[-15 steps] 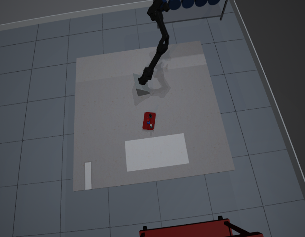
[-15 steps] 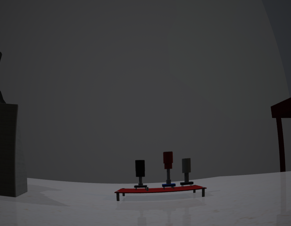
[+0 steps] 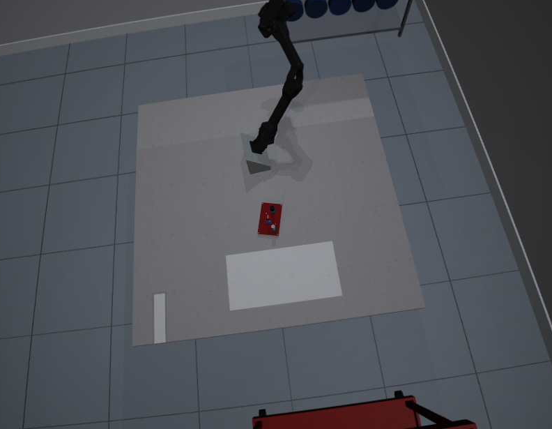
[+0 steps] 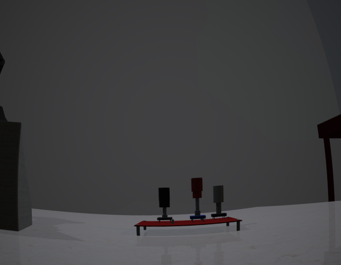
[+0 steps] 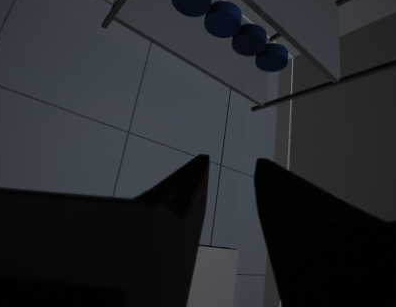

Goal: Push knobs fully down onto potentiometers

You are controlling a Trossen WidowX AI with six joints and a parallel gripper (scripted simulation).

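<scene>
My gripper tip is 800 mm short of the black knob, 280 mm to the left of it and 330 mm above it. The rest, counted from my gripper tip: red knob 840 mm ahead, 310 mm to the right, 310 mm below.
</scene>
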